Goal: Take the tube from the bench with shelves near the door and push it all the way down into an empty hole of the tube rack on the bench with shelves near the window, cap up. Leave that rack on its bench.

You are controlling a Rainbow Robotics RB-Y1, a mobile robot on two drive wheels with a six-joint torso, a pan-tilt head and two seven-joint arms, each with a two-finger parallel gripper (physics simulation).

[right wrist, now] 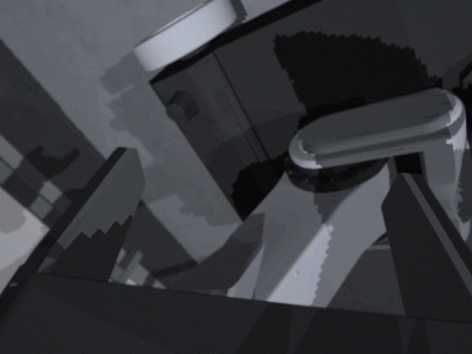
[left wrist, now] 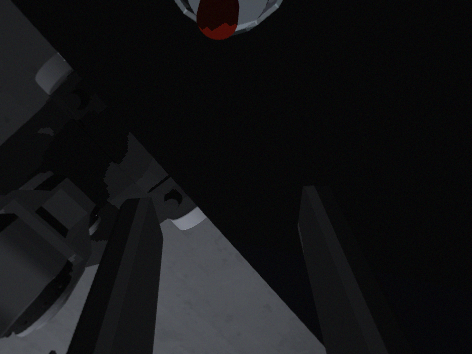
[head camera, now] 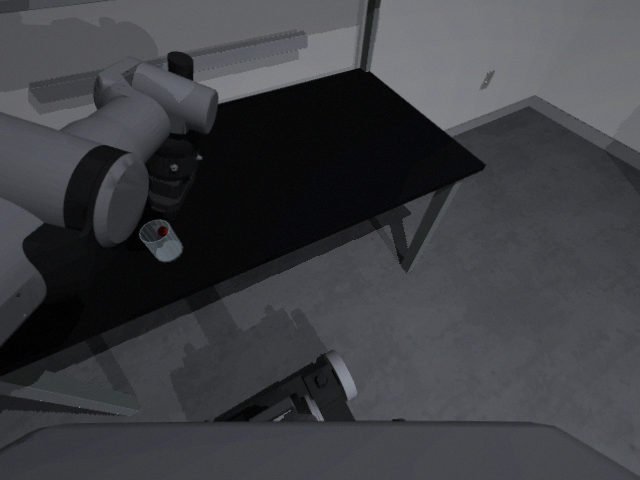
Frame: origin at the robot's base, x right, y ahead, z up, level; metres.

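Where they show: left gripper, fingertip midpoint: (left wrist: pixel 229 212) (head camera: pixel 174 207); right gripper, fingertip midpoint: (right wrist: pixel 263 177).
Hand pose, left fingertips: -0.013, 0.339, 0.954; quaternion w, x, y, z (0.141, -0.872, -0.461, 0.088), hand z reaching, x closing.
Things, the pixels of their centre, and the offset from my left fingertips, as dx, dy, dz. "spot": a spot on its surface instead. Level surfaces: height alone.
- tube's red cap at the middle of its body: (left wrist: pixel 218 13) (head camera: pixel 162 231) -0.053, +0.035, -0.091
- clear beaker at the middle of its body: (head camera: pixel 162 241) -0.072, +0.056, -0.147
- black bench at its surface level: dz -0.192
- bench leg at a spot on its surface: (head camera: pixel 429 227) spot: +0.880, -0.050, -0.545
The tube's red cap (head camera: pixel 162 230) (left wrist: pixel 218 25) shows inside a clear beaker (head camera: pixel 169 250) (left wrist: pixel 256 21). The beaker stands on the black bench (head camera: pixel 310 155) (left wrist: pixel 375 110), near its front edge at the left of the head view. The tube leans against the beaker's wall; its shaft is hard to see. My left gripper (left wrist: pixel 229 212) is part open and empty, pointing down over the bench edge in the left wrist view, with the beaker at the top of that view. My right gripper (right wrist: pixel 263 177) is wide open and empty, over my own base. The tube rack does not show.
A grey rail (head camera: pixel 248 50) runs along the back of the bench, with an upright post (head camera: pixel 368 36) at the far corner. A bench leg (head camera: pixel 429 227) stands below the right end. My base's pale wheel (head camera: pixel 342 374) (right wrist: pixel 187 32) is on the floor in front of the bench.
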